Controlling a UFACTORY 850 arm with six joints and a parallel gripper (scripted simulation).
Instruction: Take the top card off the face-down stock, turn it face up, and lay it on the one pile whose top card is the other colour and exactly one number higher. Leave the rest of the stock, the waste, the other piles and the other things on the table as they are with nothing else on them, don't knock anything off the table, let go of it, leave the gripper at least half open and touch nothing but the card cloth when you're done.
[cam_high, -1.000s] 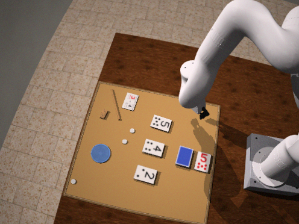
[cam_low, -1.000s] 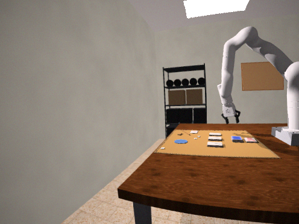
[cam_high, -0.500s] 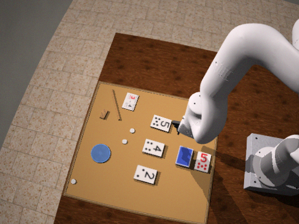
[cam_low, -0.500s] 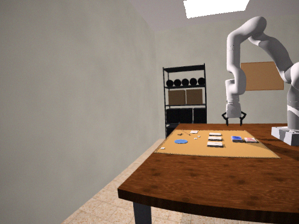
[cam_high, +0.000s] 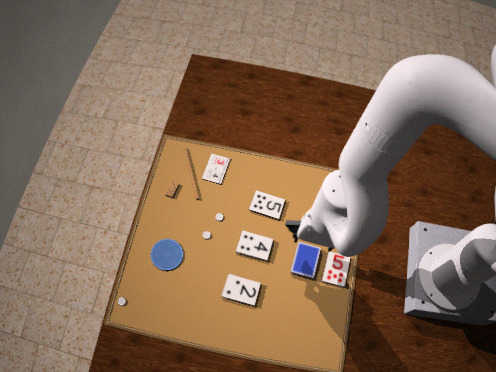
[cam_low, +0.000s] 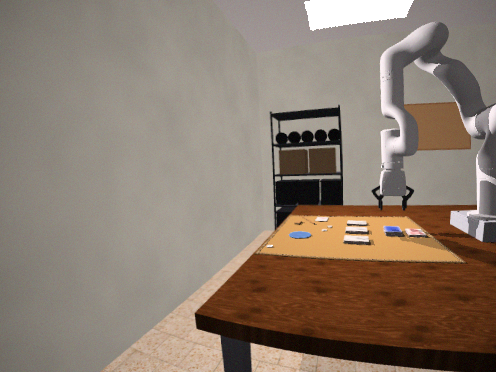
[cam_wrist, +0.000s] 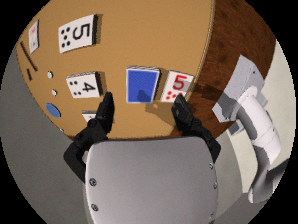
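My gripper is now 80 mm above the blue-backed card and 30 mm to the right of it. Also, from my hand: tan card cloth (170 mm ahead, 110 mm below, 10 mm to the left).
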